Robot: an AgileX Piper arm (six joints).
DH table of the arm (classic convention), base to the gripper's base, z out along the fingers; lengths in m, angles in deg. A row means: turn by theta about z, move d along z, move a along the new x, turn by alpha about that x. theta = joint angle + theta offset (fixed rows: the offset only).
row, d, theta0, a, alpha
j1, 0.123, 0, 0, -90
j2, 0, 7.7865, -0.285, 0
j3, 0, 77.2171, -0.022, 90
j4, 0.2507, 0, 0, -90
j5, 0, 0, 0, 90
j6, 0.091, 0, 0, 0
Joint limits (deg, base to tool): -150..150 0..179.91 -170..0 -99.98..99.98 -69.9..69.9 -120..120
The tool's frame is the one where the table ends.
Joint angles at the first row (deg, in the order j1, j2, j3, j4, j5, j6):
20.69, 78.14, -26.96, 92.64, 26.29, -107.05
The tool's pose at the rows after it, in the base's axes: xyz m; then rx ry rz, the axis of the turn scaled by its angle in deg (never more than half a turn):
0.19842 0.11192 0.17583 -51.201 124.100 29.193
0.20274 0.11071 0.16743 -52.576 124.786 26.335
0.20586 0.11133 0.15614 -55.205 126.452 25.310
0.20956 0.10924 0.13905 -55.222 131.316 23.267
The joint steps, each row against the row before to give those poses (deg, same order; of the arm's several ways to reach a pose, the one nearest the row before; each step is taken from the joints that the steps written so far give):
0.00, 0.46, 1.41, 4.00, -3.78, -5.00
0.00, 2.19, 0.01, 3.31, -1.63, -5.31
0.00, 2.99, -0.24, 0.00, -0.36, -2.17
0.00, 4.04, -0.17, 0.00, -2.21, 0.11

